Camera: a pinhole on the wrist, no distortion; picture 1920 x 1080 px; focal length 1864.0 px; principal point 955.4 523.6 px. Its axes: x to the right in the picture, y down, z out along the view. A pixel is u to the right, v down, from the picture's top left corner.
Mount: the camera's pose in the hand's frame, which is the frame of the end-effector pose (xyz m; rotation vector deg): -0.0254 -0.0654 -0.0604 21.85 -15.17 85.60
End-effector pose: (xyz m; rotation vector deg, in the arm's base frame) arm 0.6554 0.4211 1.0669 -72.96 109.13 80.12
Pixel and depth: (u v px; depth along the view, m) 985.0 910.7 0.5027
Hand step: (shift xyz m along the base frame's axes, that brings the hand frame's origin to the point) 0.2060 0.3986 -0.2072
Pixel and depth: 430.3 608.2 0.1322
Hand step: 0.1376 0.0433 -0.0726
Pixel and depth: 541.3 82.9 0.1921
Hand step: 0.1313 0.0631 -0.1489
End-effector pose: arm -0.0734 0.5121 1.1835 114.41 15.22 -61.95
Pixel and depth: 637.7 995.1 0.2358
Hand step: -0.2324 0.0298 -0.0959
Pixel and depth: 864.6 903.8 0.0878
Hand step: -0.0894 0.0586 -0.0354
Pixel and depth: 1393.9 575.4 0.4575
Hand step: -0.3204 -0.2045 -0.1987
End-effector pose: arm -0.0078 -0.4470 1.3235 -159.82 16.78 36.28
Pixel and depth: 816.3 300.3 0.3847
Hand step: -0.0079 0.3116 -0.2058
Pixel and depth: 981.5 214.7 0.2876
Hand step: 0.0024 0.2240 -0.1536
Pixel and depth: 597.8 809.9 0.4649
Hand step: -0.1124 0.4239 -0.1874
